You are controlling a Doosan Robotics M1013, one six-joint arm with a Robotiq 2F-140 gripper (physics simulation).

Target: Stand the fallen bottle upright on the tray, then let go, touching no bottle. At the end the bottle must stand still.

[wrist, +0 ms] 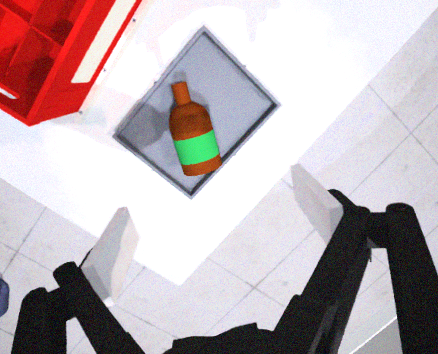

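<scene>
The bottle, brown with a green label band, lies on its side on the grey tray in the wrist view. Its neck points to the top of the view, slightly left. Its base is at the lower right, by the tray's lower right wall, and overlaps that wall in the view. My gripper is wide open, with nothing between its pale fingers. The fingertips show below the bottle, one to the lower left and one to the lower right, apart from it. How high they are above the tray is hard to tell.
A red crate with compartments stands on the white table at the upper left, beside the tray. The table's edges run past the tray on the right and below, with tiled floor beyond. Part of a blue object shows at the left edge.
</scene>
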